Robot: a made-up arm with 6 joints. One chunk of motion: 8 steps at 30 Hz.
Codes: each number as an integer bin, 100 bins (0 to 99) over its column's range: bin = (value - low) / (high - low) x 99, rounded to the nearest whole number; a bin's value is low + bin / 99 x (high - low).
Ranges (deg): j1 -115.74..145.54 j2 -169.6..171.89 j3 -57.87..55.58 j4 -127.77..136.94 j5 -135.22..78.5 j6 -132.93..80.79
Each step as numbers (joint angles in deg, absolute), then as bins.
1 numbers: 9.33 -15.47 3.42 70.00 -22.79 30.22
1 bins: 47 45 53 74 52 76
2 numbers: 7.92 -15.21 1.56 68.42 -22.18 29.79
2 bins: 47 45 52 73 52 75
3 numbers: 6.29 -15.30 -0.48 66.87 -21.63 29.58
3 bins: 46 45 50 73 53 75
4 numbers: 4.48 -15.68 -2.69 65.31 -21.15 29.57
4 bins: 46 45 48 72 53 75
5 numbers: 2.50 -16.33 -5.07 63.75 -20.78 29.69
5 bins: 45 44 46 72 53 75
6 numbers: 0.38 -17.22 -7.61 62.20 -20.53 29.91
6 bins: 44 44 44 71 53 75
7 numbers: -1.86 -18.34 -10.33 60.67 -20.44 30.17
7 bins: 43 44 41 70 53 76
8 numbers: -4.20 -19.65 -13.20 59.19 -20.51 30.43
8 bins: 42 43 39 70 53 76
